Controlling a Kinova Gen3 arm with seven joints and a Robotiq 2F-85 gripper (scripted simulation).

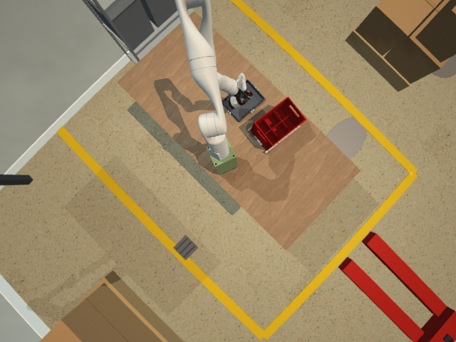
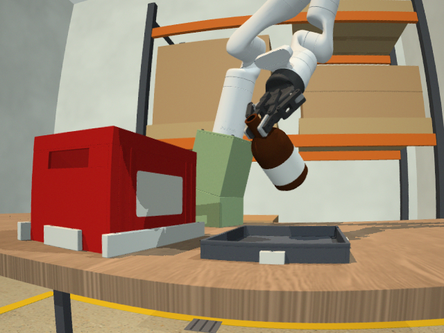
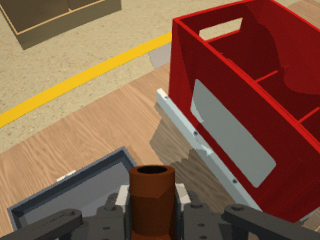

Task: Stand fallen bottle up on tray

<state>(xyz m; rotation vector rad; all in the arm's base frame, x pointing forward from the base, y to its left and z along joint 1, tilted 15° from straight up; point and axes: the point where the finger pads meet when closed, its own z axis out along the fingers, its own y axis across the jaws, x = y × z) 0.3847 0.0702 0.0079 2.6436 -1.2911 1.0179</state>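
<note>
Now: the brown bottle 4 cm below my hand, 3 cm to the left of it and 3 cm behind it. From my hand the other things lie so: red crate 25 cm to the right, 12 cm below; then dark grey tray 19 cm below, 4 cm to the left, 4 cm ahead.
</note>
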